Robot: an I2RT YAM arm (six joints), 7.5 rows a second.
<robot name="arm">
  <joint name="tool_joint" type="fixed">
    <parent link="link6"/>
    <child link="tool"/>
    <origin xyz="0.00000 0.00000 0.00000" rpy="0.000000 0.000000 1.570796"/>
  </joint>
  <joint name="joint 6" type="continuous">
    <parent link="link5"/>
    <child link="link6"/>
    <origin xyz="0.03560 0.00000 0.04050" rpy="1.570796 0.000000 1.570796"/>
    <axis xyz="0 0 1"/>
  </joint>
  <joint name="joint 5" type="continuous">
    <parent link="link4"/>
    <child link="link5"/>
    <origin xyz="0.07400 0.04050 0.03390" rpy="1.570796 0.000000 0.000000"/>
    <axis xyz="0 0 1"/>
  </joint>
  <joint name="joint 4" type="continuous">
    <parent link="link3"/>
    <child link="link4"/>
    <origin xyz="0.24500 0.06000 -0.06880" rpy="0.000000 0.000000 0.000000"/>
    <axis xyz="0 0 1"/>
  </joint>
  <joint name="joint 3" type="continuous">
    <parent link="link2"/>
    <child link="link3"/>
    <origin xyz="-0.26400 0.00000 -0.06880" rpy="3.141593 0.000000 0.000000"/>
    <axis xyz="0 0 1"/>
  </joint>
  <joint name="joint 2" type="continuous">
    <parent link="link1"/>
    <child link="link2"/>
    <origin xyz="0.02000 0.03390 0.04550" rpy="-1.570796 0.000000 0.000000"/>
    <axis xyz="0 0 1"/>
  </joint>
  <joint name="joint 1" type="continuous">
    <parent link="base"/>
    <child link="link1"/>
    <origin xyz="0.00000 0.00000 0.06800" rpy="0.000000 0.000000 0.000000"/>
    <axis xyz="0 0 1"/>
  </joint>
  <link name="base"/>
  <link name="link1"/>
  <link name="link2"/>
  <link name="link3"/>
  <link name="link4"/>
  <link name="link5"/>
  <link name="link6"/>
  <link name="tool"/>
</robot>
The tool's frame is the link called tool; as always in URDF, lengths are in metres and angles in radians. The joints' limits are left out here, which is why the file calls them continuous.
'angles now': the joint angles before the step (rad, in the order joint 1, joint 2, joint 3, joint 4, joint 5, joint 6). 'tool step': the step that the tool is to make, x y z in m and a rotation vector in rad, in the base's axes. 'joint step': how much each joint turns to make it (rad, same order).
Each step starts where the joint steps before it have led.
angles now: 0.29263, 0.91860, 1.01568, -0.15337, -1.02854, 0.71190
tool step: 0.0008, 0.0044, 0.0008, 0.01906, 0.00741, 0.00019
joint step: 0.02281, 0.00460, -0.00787, 0.04559, 0.02180, 0.04052
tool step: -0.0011, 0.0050, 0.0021, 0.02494, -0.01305, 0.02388
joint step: 0.02656, 0.00163, -0.01048, 0.06307, 0.00273, 0.03618
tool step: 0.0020, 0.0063, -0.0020, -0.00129, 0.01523, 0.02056
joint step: 0.02715, 0.01638, 0.00067, 0.00712, 0.00669, 0.00729
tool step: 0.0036, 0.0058, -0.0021, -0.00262, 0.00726, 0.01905
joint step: 0.02017, 0.02164, 0.00209, 0.01220, 0.00113, 0.00044
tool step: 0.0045, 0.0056, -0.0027, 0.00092, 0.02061, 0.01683
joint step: 0.01637, 0.02398, 0.00021, 0.01877, -0.00038, 0.01625
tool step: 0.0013, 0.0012, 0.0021, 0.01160, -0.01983, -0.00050
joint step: 0.00309, 0.00619, 0.00079, 0.03239, 0.00365, 0.00500
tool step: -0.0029, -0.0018, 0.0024, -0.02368, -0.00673, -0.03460
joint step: 0.00097, -0.01070, 0.02092, -0.07161, 0.03524, -0.04438
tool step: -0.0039, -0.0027, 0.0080, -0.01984, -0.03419, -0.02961
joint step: -0.00159, -0.00904, 0.03757, -0.06637, 0.02854, -0.05340
